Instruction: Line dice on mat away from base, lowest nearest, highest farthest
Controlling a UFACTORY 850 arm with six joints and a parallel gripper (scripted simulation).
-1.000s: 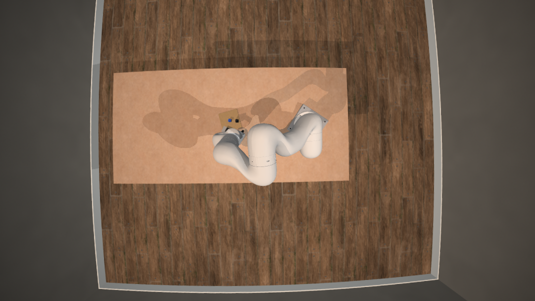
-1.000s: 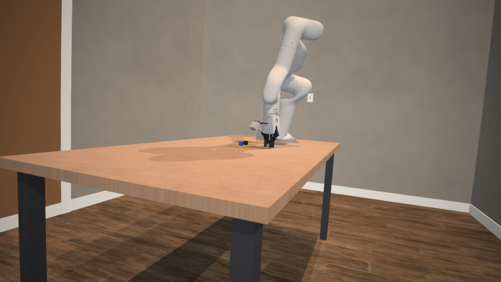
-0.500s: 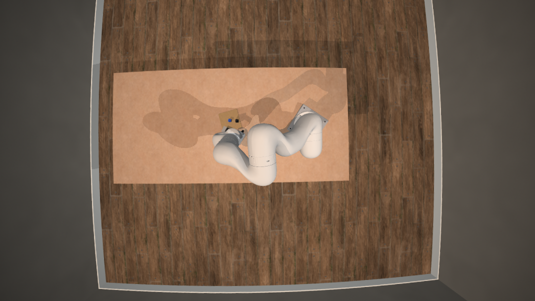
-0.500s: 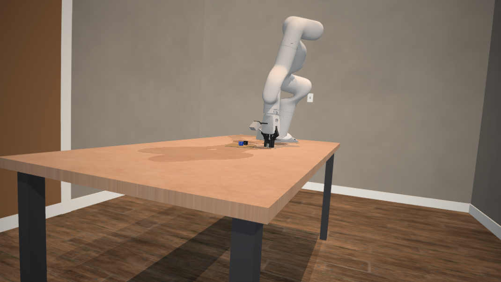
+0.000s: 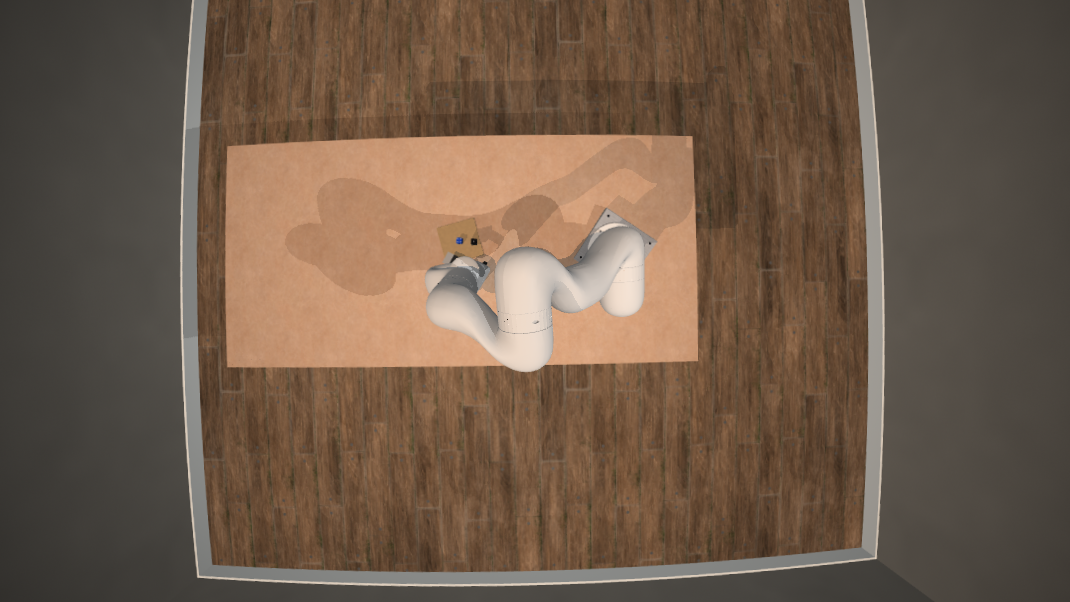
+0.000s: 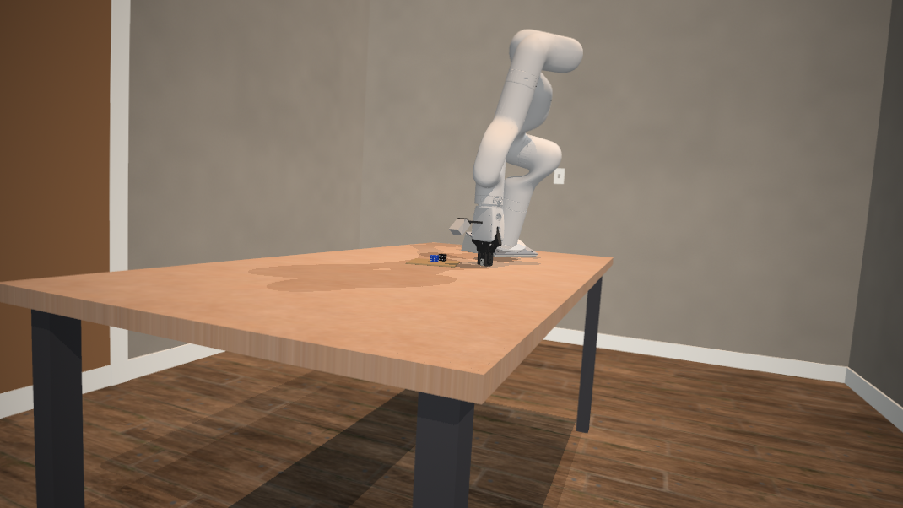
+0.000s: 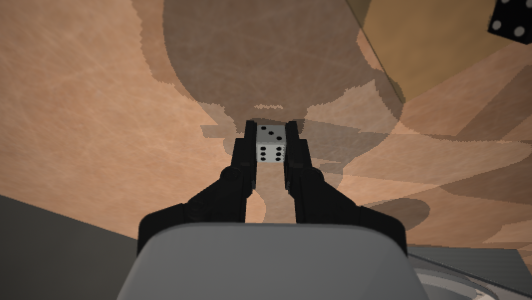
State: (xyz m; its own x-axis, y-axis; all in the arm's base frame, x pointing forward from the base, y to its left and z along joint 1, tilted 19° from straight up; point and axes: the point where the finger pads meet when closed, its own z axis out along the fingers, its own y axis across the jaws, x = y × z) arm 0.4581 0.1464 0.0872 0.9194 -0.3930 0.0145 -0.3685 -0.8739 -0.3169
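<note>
Now: the white die 1 cm below my hand. Also, from my hand: black die 13 cm to the right, 4 cm ahead, 1 cm below; then blue die 12 cm to the right, 9 cm ahead, 1 cm below; then mat 12 cm to the right, 9 cm ahead, 2 cm below.
</note>
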